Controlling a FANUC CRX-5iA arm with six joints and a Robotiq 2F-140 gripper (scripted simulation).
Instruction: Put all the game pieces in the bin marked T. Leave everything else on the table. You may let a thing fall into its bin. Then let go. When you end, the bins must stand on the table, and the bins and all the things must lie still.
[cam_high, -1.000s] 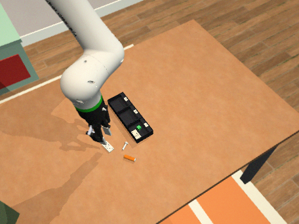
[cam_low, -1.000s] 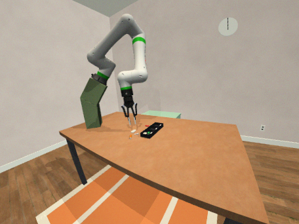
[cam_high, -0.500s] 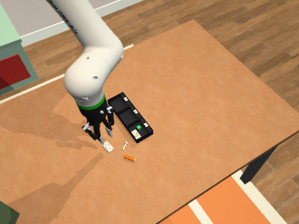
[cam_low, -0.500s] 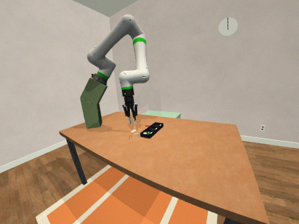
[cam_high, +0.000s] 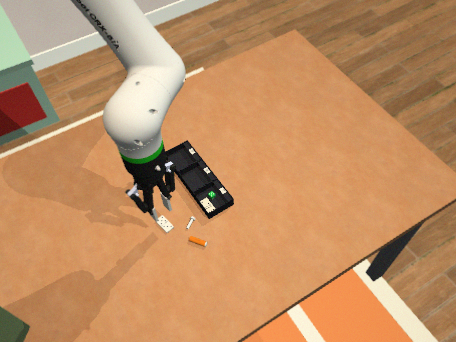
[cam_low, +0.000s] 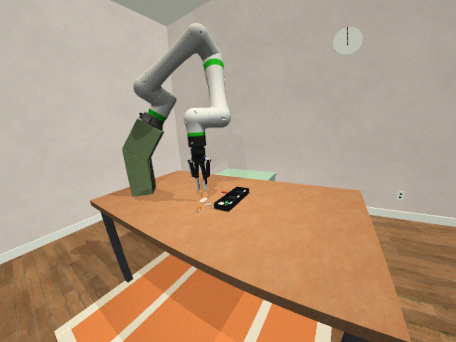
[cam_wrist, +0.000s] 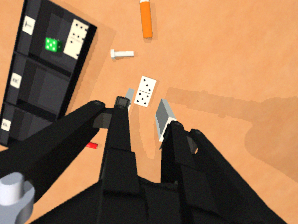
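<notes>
My hand is 15 cm short of the green die, 2 cm to the right of it and 9 cm above it. Round my hand: domino 13 cm ahead, 9 cm below; orange cylinder 7 cm ahead, 9 cm to the right, 9 cm below; white screw 7 cm ahead, 2 cm to the right, 10 cm below.
</notes>
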